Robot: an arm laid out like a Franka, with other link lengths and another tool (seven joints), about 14 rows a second.
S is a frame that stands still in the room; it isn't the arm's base.
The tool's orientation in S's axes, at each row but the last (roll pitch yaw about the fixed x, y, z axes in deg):
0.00 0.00 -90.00
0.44 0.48 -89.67
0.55 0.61 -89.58
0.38 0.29 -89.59
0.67 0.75 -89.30
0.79 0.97 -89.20
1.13 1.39 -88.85
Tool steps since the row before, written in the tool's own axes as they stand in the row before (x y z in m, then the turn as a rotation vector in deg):
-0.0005 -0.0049 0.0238 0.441 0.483 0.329
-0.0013 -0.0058 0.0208 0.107 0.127 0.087
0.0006 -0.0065 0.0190 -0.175 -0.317 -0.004
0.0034 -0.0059 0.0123 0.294 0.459 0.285
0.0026 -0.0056 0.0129 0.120 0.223 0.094
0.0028 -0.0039 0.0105 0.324 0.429 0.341
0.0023 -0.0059 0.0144 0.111 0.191 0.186
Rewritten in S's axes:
-0.0049 0.0005 0.0238 0.483 -0.441 0.329
-0.0060 0.0011 0.0208 0.127 -0.107 0.087
-0.0067 -0.0009 0.0189 -0.318 0.173 -0.005
-0.0060 -0.0035 0.0122 0.459 -0.292 0.287
-0.0057 -0.0028 0.0128 0.223 -0.119 0.095
-0.0040 -0.0030 0.0104 0.429 -0.324 0.341
-0.0061 -0.0028 0.0142 0.190 -0.112 0.187

